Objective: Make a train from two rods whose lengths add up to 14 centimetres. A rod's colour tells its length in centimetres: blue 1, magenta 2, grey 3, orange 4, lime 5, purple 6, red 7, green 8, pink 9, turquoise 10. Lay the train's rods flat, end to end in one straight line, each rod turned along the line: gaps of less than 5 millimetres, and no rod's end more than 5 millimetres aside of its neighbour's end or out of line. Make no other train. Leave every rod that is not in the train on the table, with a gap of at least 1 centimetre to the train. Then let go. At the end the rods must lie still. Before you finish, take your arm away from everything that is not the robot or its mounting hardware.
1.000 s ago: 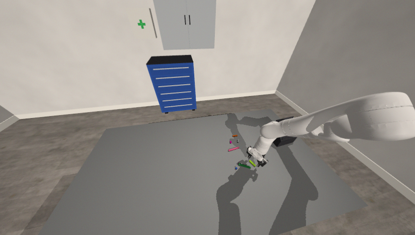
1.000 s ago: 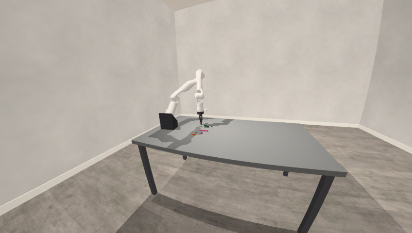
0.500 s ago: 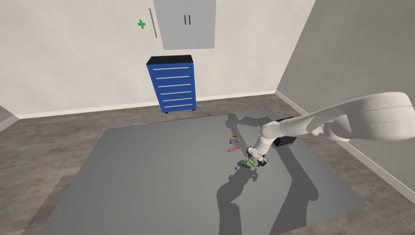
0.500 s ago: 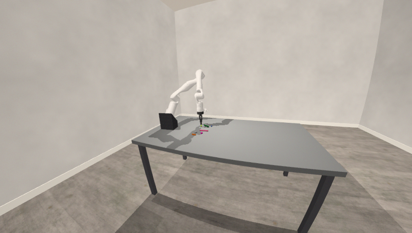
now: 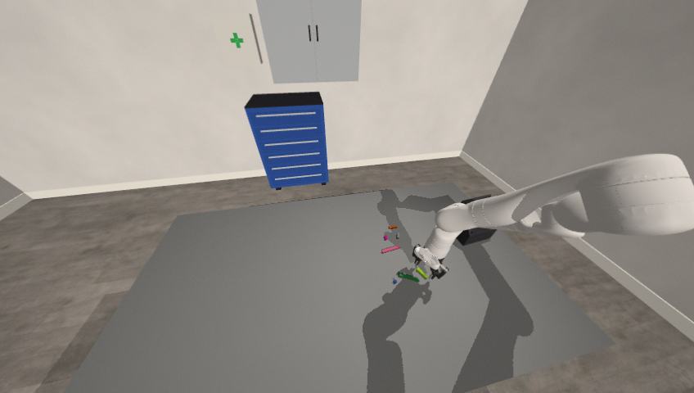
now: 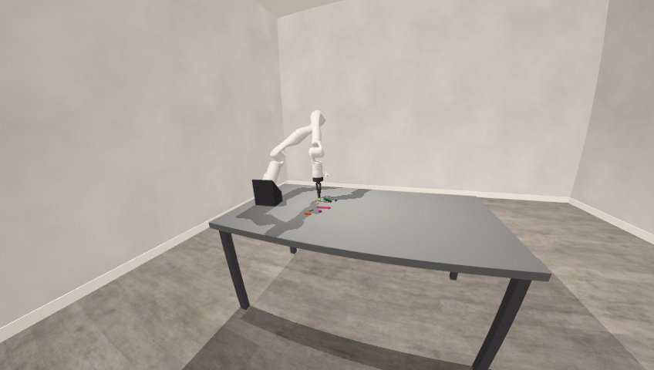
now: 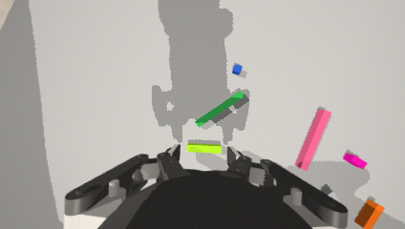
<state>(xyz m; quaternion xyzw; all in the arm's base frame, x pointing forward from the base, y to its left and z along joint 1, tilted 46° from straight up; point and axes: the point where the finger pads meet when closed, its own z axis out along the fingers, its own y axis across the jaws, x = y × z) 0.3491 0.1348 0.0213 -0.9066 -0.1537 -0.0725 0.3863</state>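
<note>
Now: hand 3 cm above the lime rod. Round my hand: blue rod (13 cm ahead, 3 cm below); green rod (6 cm ahead, 3 cm below); pink rod (7 cm ahead, 14 cm to the right, 3 cm below).
</note>
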